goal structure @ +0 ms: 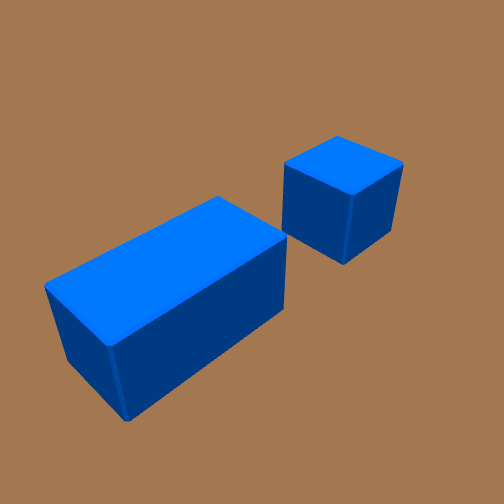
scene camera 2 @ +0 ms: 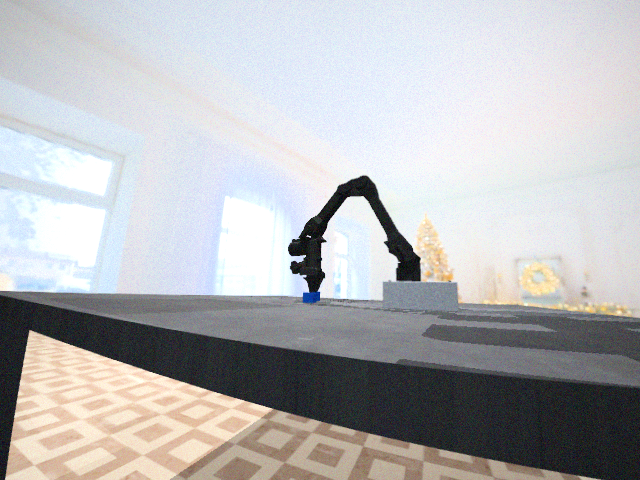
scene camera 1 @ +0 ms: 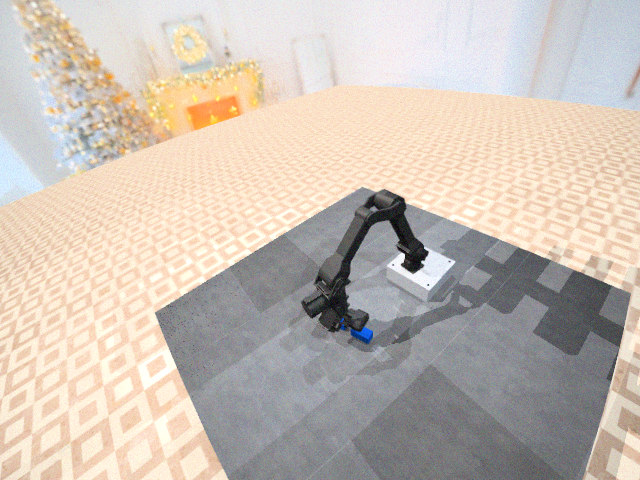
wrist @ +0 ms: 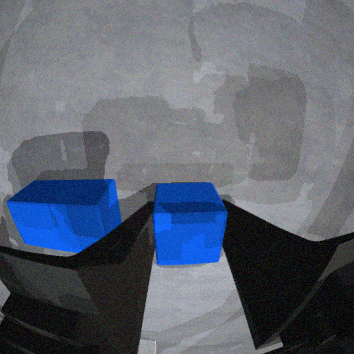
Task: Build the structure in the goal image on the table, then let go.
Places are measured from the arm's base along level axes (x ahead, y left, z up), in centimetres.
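Where they show: gripper, fingertip midpoint: [wrist: 185, 207]; arm's base at its link origin: [scene camera 2: 409, 283] [scene camera 1: 412, 265].
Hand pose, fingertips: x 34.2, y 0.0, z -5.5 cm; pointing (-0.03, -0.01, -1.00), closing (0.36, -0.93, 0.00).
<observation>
Things, the pixels of their top centre, and the offset from my fingertips. "spot": a spot on its surface instead. Level surfaces: height alone.
- second blue block at its top centre: [wrist: 51, 229] [scene camera 1: 361, 330] [scene camera 2: 310, 292] dy +6.8, dx -3.1, dz +1.7 cm
- blue shape at a spot on its surface: [scene camera 2: 311, 297] spot: dy +9.5, dx -5.5, dz +0.1 cm
- grey table top at its surface level: dz -1.6 cm
My gripper [scene camera 1: 344, 322] [scene camera 2: 313, 290] [wrist: 185, 207] points down, shut on a blue block [scene camera 1: 343, 324] [wrist: 190, 235] that sits between its fingertips, low at the table. Whether this block touches the table is unclear. A second blue block [scene camera 1: 361, 334] [wrist: 62, 220], longer in shape, lies on the table beside it, to the left in the wrist view, with a gap between the two. In scene camera 2 the blue shape [scene camera 2: 311, 297] under the fingertips does not let me tell the two blocks apart. The gripper partly hides the held block in scene camera 1.
The arm stands on a white base block [scene camera 1: 421, 273] [scene camera 2: 419, 295], behind and right of the blocks in scene camera 1. The grey table top [scene camera 1: 289, 413] [scene camera 2: 232, 322] carries arm shadows and has a dark edge [scene camera 2: 361, 384] in scene camera 2.
</observation>
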